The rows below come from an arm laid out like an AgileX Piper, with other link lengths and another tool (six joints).
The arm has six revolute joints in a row. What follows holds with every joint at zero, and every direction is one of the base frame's.
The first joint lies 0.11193 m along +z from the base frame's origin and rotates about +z.
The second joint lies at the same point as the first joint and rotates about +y.
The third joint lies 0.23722 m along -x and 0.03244 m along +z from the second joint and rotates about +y.
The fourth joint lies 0.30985 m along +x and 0.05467 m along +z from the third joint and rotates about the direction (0.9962, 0, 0.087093).
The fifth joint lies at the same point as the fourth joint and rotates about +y.
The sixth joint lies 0.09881 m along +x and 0.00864 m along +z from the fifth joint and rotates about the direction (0.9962, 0, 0.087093).
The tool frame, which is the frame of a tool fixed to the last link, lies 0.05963 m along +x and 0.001 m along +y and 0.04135 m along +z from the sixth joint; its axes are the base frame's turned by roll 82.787, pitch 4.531 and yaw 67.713 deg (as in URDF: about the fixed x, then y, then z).
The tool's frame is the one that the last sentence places.
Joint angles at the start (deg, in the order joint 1, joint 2, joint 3, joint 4, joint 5, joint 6): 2.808 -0.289 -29.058 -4.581 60.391 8.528
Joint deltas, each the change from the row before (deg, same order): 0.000 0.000 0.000 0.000 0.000 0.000; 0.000 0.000 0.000 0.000 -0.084 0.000; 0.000 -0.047 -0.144 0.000 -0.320 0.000; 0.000 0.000 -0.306 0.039 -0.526 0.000; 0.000 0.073 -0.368 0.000 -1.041 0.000; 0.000 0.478 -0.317 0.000 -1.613 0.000; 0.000 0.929 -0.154 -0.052 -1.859 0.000; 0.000 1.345 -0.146 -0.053 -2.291 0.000; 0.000 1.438 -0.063 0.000 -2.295 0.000; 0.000 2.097 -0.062 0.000 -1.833 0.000; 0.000 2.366 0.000 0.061 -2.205 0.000
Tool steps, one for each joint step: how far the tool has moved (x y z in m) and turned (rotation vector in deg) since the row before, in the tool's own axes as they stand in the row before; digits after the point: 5 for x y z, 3 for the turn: 0.00000 0.00000 0.00000 0.000 0.000 0.000; -0.00001 0.00024 -0.00005 -0.078 0.002 0.031; -0.00050 0.00169 -0.00111 -0.469 0.007 0.201; -0.00077 0.00305 -0.00190 -0.756 0.045 0.345; -0.00095 0.00475 -0.00223 -1.233 0.026 0.512; -0.00013 0.00563 -0.00070 -1.353 0.048 0.527; 0.00105 0.00481 0.00188 -1.039 0.022 0.327; 0.00186 0.00526 0.00342 -1.058 0.045 0.303; 0.00238 0.00443 0.00425 -0.889 0.096 0.260; 0.00383 0.00165 0.00739 0.138 0.102 -0.190; 0.00459 0.00148 0.00861 0.110 0.169 -0.150
